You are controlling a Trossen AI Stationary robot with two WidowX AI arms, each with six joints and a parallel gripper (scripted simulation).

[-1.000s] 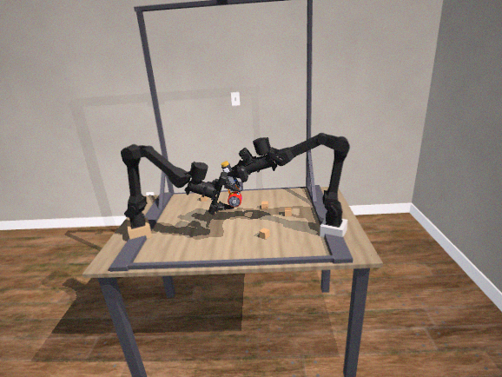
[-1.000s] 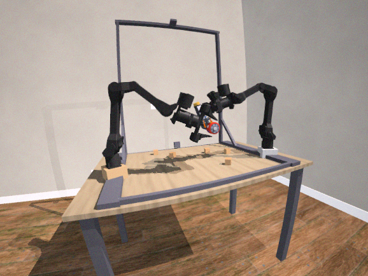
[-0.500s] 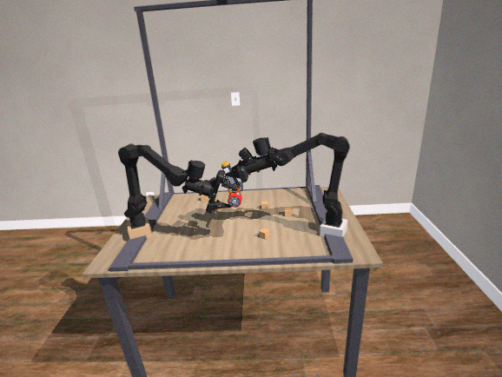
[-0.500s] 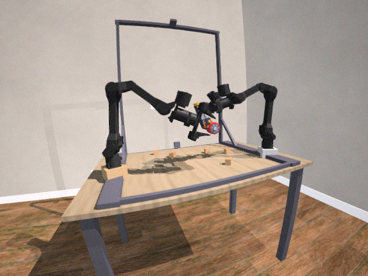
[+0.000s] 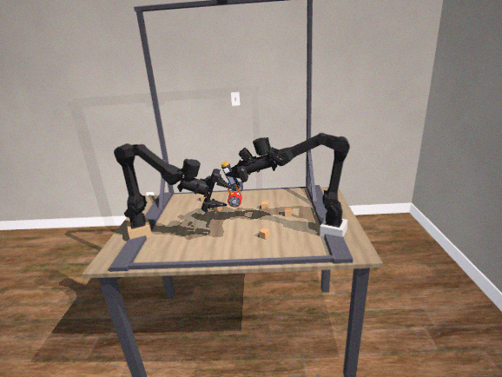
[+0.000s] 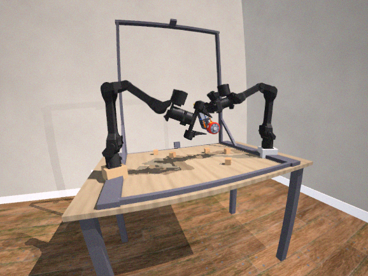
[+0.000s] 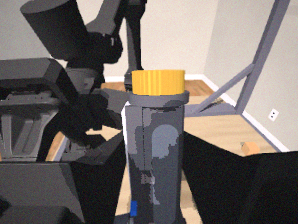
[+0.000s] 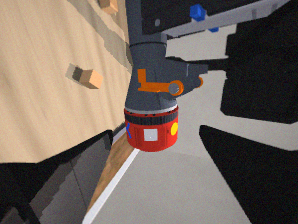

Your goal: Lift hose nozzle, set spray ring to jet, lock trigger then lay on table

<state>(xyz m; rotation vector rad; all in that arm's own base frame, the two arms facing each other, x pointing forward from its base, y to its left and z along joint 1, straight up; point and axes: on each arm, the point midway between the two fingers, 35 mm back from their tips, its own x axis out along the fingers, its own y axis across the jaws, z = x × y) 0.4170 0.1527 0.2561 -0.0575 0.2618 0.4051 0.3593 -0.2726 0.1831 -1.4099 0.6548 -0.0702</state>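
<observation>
My right gripper is now 5 cm to the right of the red spray ring and 2 cm above it.
</observation>
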